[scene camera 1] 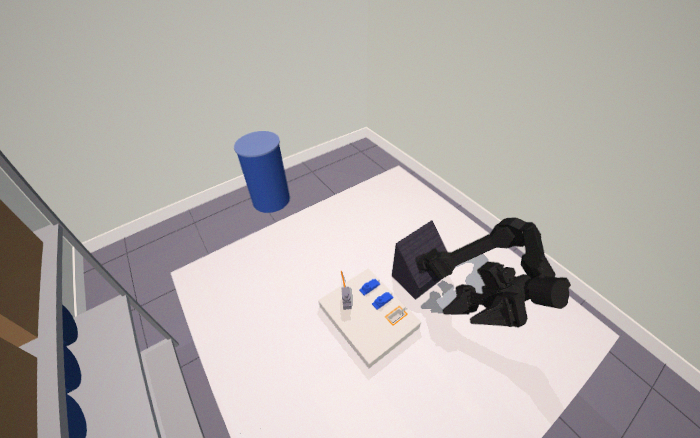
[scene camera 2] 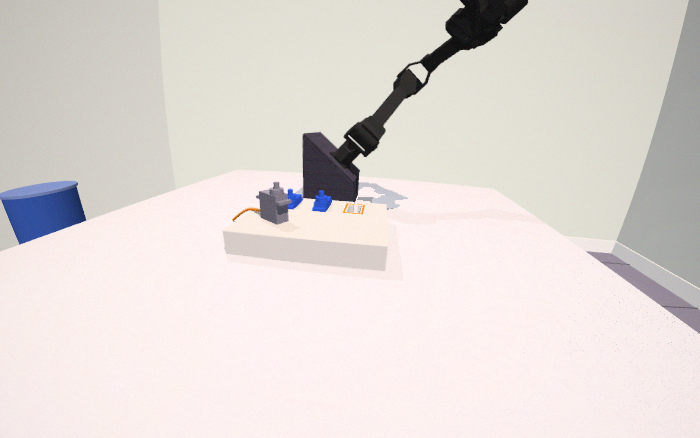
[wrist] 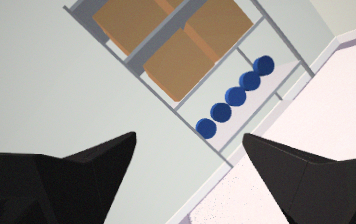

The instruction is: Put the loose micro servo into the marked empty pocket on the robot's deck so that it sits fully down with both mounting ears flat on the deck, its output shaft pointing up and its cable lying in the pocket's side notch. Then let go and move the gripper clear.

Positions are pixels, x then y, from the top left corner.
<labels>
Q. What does my gripper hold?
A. Nothing.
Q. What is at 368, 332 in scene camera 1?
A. A cream deck.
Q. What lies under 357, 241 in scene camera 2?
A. A cream deck.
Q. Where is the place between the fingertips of my gripper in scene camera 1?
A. At 455, 316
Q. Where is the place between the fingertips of my gripper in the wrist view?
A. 190, 137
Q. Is my gripper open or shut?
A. Open.
</labels>
